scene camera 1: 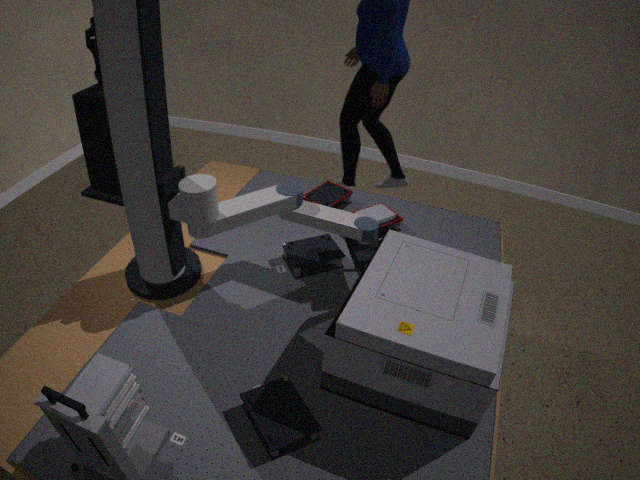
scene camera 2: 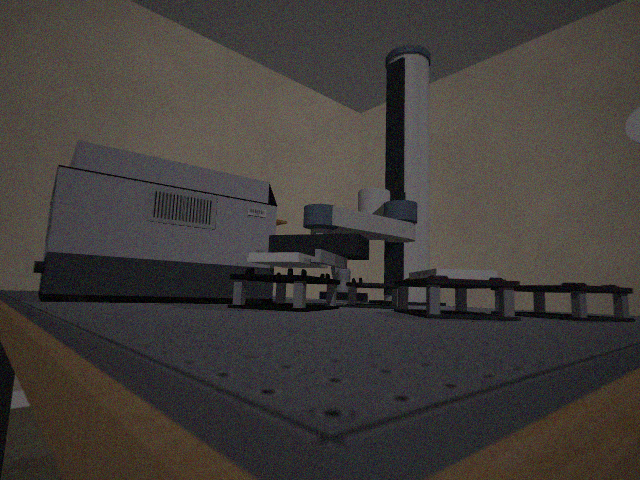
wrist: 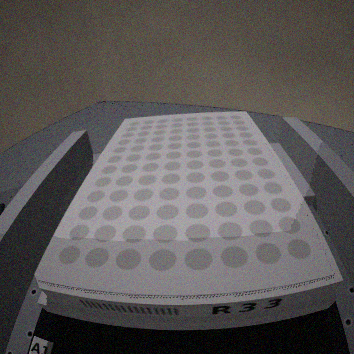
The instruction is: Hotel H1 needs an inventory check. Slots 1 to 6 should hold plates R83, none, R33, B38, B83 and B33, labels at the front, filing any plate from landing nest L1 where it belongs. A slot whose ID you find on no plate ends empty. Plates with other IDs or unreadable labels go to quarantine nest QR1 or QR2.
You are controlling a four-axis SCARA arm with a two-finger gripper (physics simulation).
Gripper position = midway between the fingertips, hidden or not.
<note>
I see my gripper (scene camera 2: 284, 255), a large grey instrument (scene camera 2: 93, 214) and a dark nest N6 (scene camera 1: 276, 410).
My gripper shows as well in the wrist view (wrist: 183, 137).
</note>
